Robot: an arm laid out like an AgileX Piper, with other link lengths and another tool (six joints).
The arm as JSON. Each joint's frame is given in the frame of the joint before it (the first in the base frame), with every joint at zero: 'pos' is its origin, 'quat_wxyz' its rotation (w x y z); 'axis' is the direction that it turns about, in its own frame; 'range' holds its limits. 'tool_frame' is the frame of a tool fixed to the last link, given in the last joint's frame.
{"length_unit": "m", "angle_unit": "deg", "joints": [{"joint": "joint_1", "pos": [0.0, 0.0, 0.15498], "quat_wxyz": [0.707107, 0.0, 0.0, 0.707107], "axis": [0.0, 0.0, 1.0], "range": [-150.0, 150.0]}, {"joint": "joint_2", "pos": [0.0, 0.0, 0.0], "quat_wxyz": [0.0, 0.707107, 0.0, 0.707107], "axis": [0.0, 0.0, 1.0], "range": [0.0, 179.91]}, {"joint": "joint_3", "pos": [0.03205, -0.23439, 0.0], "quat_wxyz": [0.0, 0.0, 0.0, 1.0], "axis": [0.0, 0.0, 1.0], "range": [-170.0, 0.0]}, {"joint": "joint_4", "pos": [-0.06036, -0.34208, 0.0], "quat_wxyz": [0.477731, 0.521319, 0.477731, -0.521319], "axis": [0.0, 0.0, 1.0], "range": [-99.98, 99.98]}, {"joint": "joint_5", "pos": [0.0, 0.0, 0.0], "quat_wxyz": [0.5, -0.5, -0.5, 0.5], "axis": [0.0, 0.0, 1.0], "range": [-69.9, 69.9]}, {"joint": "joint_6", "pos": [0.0, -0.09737, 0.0], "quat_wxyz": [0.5, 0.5, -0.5, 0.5], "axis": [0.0, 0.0, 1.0], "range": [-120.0, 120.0]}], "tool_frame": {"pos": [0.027, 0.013, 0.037], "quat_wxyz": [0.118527, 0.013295, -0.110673, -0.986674]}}
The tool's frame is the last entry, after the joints.
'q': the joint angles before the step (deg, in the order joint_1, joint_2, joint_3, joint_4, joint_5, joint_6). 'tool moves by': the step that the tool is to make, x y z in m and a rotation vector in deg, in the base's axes. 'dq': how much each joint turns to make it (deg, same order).
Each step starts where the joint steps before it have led.
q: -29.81 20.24 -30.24 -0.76 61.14 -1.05
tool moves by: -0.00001 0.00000 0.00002 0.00 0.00 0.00
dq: 0.00 0.00 0.00 0.00 0.00 0.00
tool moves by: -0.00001 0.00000 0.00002 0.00 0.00 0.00
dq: 0.00 0.00 0.00 0.00 0.00 0.00
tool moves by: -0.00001 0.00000 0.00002 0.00 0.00 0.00
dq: 0.00 0.00 0.00 0.00 0.00 0.00
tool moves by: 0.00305 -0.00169 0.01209 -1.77 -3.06 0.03
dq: 0.01 0.10 -1.03 -0.01 -2.61 0.01
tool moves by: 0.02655 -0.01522 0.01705 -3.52 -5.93 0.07
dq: 0.00 6.75 -3.23 -0.13 -10.41 0.07
